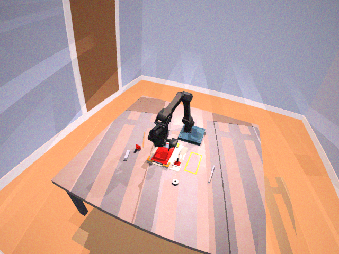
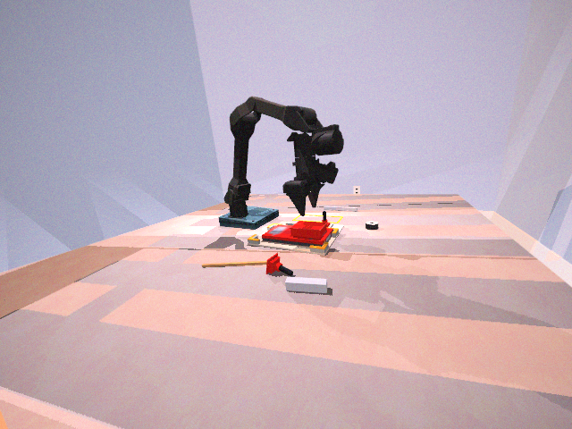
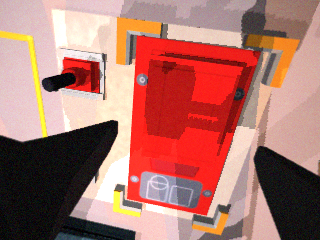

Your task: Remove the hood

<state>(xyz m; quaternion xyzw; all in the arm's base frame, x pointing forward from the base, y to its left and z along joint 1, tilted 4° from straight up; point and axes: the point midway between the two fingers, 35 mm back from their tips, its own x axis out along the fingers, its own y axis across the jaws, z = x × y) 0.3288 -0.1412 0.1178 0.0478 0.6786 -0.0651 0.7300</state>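
Now: the red hood 50 mm below my gripper tip. Round my gripper tip: grey bar: 60 mm ahead, 350 mm to the left, 80 mm below; thin stick: 160 mm behind, 180 mm to the right, 90 mm below; dark ring: 180 mm ahead, 130 mm to the left, 80 mm below.
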